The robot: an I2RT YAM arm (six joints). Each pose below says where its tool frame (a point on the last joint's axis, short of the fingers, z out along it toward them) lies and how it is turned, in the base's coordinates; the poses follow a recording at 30 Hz.
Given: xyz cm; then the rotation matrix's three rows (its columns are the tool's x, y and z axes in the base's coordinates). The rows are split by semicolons.
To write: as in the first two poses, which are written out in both.
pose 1, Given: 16.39, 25.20, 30.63; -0.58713, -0.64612, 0.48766; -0.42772, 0.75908, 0.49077; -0.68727, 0.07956, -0.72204
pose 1, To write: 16.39, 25.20, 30.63, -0.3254, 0.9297, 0.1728, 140.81
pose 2, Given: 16.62, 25.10, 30.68; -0.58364, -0.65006, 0.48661; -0.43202, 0.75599, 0.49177; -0.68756, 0.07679, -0.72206
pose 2, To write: 16.62, 25.10, 30.68, -0.3282, 0.9287, 0.1725, 140.79
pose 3, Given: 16.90, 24.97, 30.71; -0.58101, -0.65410, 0.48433; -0.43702, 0.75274, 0.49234; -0.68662, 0.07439, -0.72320
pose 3, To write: 16.90, 24.97, 30.71, -0.3311, 0.9278, 0.1720, 140.87
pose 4, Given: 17.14, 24.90, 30.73; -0.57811, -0.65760, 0.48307; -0.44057, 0.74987, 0.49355; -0.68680, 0.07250, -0.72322
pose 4, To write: 17.14, 24.90, 30.73, -0.3336, 0.9269, 0.1720, 140.87
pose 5, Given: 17.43, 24.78, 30.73; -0.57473, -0.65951, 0.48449; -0.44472, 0.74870, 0.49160; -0.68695, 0.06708, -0.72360
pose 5, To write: 17.43, 24.78, 30.73, -0.3358, 0.9265, 0.1699, 140.79
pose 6, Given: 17.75, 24.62, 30.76; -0.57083, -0.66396, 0.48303; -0.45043, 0.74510, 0.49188; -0.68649, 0.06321, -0.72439
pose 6, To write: 17.75, 24.62, 30.76, -0.3392, 0.9254, 0.1690, 140.81
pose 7, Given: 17.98, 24.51, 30.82; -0.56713, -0.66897, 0.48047; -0.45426, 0.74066, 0.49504; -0.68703, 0.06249, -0.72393
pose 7, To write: 17.98, 24.51, 30.82, -0.3424, 0.9241, 0.1699, 140.82
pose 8, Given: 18.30, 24.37, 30.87; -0.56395, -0.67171, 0.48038; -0.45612, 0.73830, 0.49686; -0.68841, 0.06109, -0.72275
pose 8, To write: 18.30, 24.37, 30.87, -0.3442, 0.9233, 0.1703, 140.73
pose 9, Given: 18.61, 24.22, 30.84; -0.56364, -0.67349, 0.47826; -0.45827, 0.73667, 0.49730; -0.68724, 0.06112, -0.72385
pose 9, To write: 18.61, 24.22, 30.84, -0.3454, 0.9229, 0.1704, 140.84
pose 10, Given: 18.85, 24.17, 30.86; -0.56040, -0.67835, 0.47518; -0.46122, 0.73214, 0.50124; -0.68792, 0.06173, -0.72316
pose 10, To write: 18.85, 24.17, 30.86, -0.3482, 0.9215, 0.1720, 140.87
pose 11, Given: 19.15, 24.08, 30.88; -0.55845, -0.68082, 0.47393; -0.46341, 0.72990, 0.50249; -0.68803, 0.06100, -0.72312
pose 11, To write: 19.15, 24.08, 30.88, -0.3499, 0.9208, 0.1723, 140.88
